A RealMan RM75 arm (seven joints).
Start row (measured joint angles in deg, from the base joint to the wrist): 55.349, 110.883, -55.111, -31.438, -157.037, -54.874, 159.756
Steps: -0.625, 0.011, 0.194, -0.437, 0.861, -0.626, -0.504; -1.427, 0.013, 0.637, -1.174, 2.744, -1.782, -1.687; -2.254, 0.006, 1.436, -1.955, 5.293, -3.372, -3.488; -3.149, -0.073, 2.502, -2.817, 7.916, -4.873, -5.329; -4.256, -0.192, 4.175, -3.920, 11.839, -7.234, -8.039; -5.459, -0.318, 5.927, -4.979, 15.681, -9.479, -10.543; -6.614, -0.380, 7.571, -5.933, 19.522, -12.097, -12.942; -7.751, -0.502, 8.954, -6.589, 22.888, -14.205, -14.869; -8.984, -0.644, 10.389, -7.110, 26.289, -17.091, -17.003; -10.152, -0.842, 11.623, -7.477, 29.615, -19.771, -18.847; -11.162, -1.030, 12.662, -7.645, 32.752, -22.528, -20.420; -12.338, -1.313, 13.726, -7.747, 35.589, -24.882, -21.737; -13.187, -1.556, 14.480, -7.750, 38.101, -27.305, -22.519; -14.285, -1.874, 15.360, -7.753, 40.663, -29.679, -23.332; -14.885, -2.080, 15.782, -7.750, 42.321, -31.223, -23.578; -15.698, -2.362, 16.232, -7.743, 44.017, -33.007, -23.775; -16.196, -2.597, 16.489, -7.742, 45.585, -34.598, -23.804; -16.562, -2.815, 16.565, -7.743, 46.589, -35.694, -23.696
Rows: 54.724, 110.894, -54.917, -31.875, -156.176, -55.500, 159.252; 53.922, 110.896, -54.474, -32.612, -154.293, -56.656, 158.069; 53.095, 110.889, -53.675, -33.393, -151.744, -58.246, 156.268; 52.200, 110.810, -52.609, -34.255, -149.121, -59.747, 154.427; 51.093, 110.691, -50.936, -35.358, -145.198, -62.108, 151.717; 49.890, 110.565, -49.184, -36.417, -141.356, -64.353, 149.213; 48.735, 110.503, -47.540, -37.371, -137.515, -66.971, 146.814; 47.598, 110.381, -46.157, -38.027, -134.149, -69.079, 144.887; 46.365, 110.239, -44.722, -38.548, -130.748, -71.965, 142.753; 45.197, 110.041, -43.488, -38.915, -127.422, -74.645, 140.909; 44.187, 109.853, -42.449, -39.083, -124.285, -77.402, 139.336; 43.011, 109.570, -41.385, -39.185, -121.448, -79.756, 138.019; 42.162, 109.327, -40.631, -39.188, -118.936, -82.179, 137.237; 41.064, 109.009, -39.751, -39.191, -116.374, -84.553, 136.424; 40.464, 108.803, -39.329, -39.188, -114.716, -86.097, 136.178; 39.651, 108.521, -38.879, -39.181, -113.020, -87.881, 135.981; 39.153, 108.286, -38.622, -39.180, -111.452, -89.472, 135.952; 38.787, 108.068, -38.546, -39.181, -110.448, -90.568, 136.060
